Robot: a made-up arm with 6 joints. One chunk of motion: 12 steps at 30 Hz.
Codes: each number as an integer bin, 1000 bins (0 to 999) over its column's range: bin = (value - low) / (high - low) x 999, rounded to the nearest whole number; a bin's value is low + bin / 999 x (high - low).
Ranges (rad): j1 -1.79..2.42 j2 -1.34..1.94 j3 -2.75..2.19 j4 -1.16..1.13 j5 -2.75..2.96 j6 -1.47..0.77
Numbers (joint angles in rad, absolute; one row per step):
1: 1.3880 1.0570 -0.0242 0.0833 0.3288 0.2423
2: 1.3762 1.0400 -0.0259 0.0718 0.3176 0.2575
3: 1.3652 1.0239 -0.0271 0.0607 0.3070 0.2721
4: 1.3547 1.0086 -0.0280 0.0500 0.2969 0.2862
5: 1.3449 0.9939 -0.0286 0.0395 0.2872 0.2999
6: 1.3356 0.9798 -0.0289 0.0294 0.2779 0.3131
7: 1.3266 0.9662 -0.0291 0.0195 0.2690 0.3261
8: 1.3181 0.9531 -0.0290 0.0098 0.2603 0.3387
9: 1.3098 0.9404 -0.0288 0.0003 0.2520 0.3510
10: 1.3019 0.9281 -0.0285 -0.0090 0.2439 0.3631
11: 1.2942 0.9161 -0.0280 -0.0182 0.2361 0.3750
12: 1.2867 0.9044 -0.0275 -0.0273 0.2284 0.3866
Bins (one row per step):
1: 754 730 551 542 539 764
2: 751 725 551 537 537 770
3: 749 720 551 533 535 777
4: 746 715 550 528 533 783
5: 744 711 550 523 531 789
6: 742 707 550 519 530 795
7: 740 702 550 515 528 801
8: 738 698 550 510 527 807
9: 736 695 550 506 525 812
10: 734 691 550 502 524 818
11: 732 687 550 498 522 823
12: 730 684 551 494 521 828

